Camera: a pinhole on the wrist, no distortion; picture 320 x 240 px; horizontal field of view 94.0 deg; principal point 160.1 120.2 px. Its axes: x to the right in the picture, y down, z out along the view. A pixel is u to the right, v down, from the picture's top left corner.
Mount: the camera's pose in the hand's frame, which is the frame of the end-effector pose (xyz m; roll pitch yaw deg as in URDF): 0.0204 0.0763 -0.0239 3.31 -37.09 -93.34
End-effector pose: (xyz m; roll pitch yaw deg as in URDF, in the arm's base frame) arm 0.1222 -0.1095 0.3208 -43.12 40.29 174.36
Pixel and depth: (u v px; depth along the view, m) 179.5 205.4 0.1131
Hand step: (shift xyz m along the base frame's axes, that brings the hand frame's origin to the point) -0.0555 -0.1445 -0.0779
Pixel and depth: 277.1 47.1 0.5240
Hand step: -0.1089 -0.4742 0.4856
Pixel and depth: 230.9 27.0 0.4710
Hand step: 0.0398 -0.4677 0.3544
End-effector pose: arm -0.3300 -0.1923 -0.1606 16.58 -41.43 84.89
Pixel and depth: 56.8 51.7 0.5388
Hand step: -0.6610 -0.3487 0.1256
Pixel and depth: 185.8 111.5 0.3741
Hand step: -0.1742 -0.2403 0.2695
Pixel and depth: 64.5 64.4 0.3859
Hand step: -0.4743 -0.2266 0.1208
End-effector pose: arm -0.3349 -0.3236 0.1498 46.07 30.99 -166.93
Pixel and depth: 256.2 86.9 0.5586
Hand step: -0.2381 0.3193 0.5252
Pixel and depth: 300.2 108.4 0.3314
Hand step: -0.2007 0.2478 0.2861
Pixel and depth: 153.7 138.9 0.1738
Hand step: -0.1271 -0.0805 0.1615
